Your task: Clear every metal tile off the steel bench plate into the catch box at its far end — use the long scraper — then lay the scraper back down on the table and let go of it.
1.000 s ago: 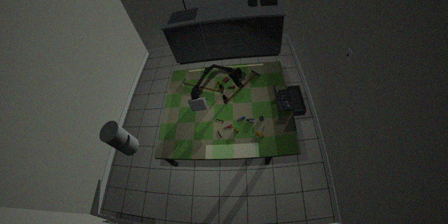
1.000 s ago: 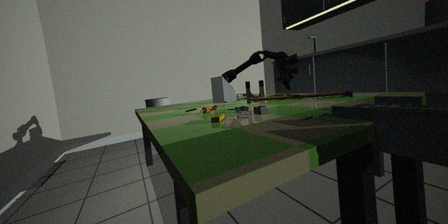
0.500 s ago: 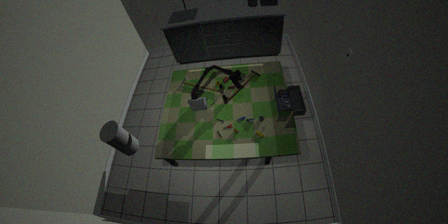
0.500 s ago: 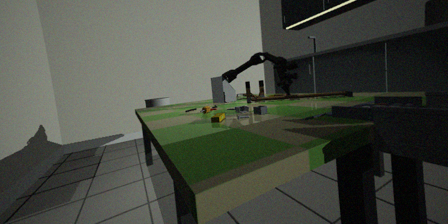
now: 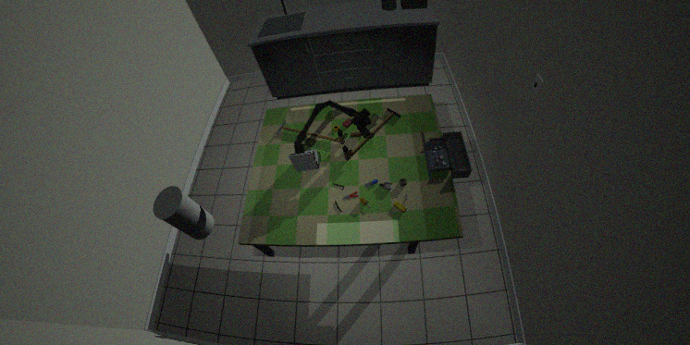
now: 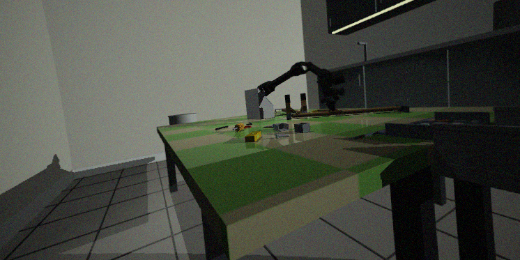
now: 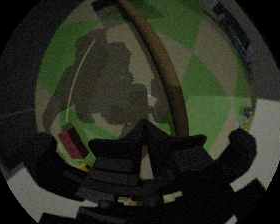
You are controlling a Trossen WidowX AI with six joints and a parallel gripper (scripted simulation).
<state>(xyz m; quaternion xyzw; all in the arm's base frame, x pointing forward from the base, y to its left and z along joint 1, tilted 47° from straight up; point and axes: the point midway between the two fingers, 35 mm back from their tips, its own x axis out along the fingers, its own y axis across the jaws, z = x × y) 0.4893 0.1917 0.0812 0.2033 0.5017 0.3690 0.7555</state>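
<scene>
Now: gripper tip 120 mm past the red block and 140 mm to the right of it. Also, from my gripper tip: yellow ring (220 mm behind, 100 mm to the left); long scraper (50 mm ahead, 30 mm to the right, 50 mm above); blue piece (10 mm behind, 460 mm to the right).
</scene>
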